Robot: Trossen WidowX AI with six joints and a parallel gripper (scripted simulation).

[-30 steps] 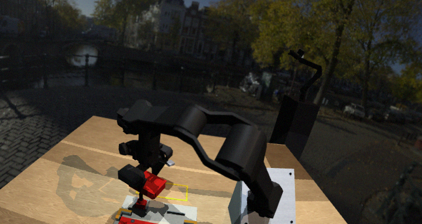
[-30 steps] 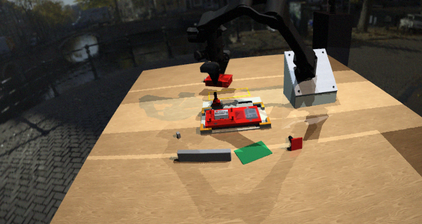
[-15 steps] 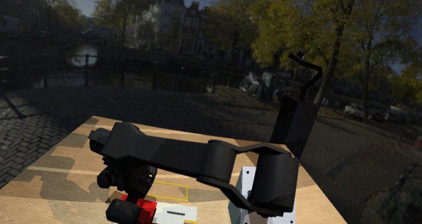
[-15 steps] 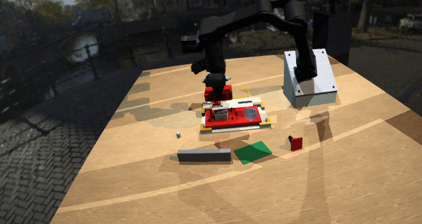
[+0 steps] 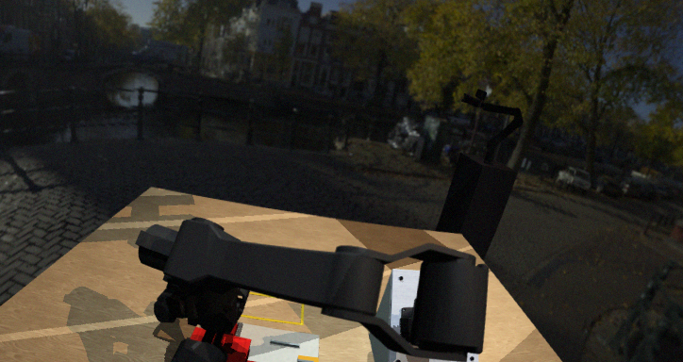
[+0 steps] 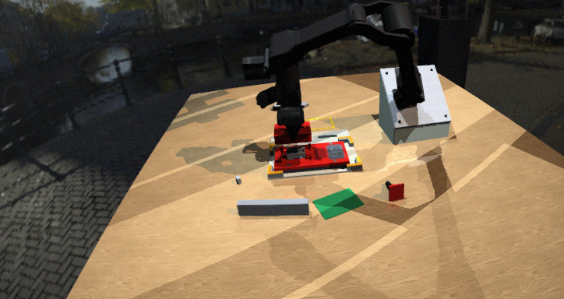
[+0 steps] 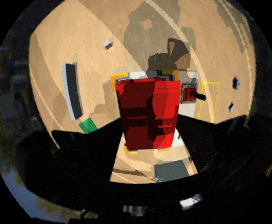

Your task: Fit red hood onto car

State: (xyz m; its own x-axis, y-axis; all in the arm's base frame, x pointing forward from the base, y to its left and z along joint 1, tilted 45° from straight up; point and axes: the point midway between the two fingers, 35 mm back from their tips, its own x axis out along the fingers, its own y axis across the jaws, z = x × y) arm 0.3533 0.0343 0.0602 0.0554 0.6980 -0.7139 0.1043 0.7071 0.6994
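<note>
My gripper tip is now 70 mm above the grey engine block and 10 mm to the right of it. From my gripper tip the other things lie so: grey bar: 190 mm to the left, 80 mm ahead, 70 mm below; red hood: 10 mm above; grey cube: 160 mm ahead, 80 mm below, 60 mm to the left.
</note>
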